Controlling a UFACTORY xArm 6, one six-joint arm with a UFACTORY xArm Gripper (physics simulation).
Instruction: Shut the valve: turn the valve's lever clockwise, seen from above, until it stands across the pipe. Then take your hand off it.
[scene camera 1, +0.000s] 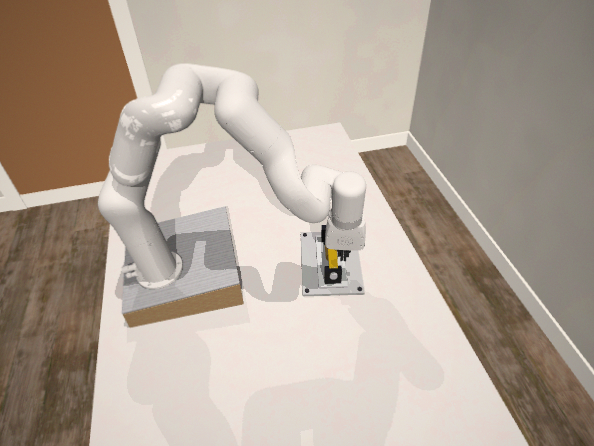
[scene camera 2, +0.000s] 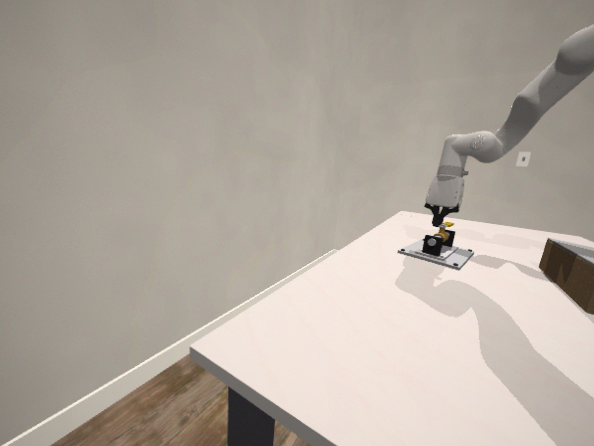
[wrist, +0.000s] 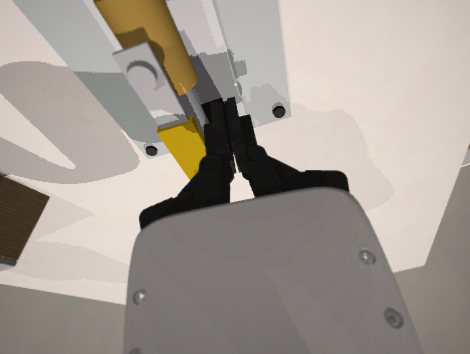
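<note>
The valve's yellow lever (scene camera 1: 332, 257) (scene camera 2: 448, 224) (wrist: 182, 150) lies roughly along the brass pipe body (scene camera 2: 442, 234) (wrist: 172, 35), its yellow end towards the front of scene camera 1's view. The lever's grey inner part (wrist: 150, 85) shows in the wrist view. The valve stands on a grey baseplate (scene camera 1: 310, 270) (scene camera 2: 462, 257) (wrist: 265, 50). My gripper (scene camera 1: 344, 256) (scene camera 2: 437, 223) (wrist: 226, 115) is shut and empty, pointing down right beside the lever, on the side away from the robot's base. A finger partly covers the yellow end in the wrist view; I cannot tell whether they touch.
Black support blocks (scene camera 1: 328, 280) (scene camera 2: 430, 248) hold the pipe's ends. The robot's base block (scene camera 1: 185, 300) (scene camera 2: 565, 270) (wrist: 20, 215) stands on the same pale table (scene camera 1: 300, 350) (scene camera 2: 325, 320), left of the valve in scene camera 1's view. Dark bolts mark the baseplate's corners.
</note>
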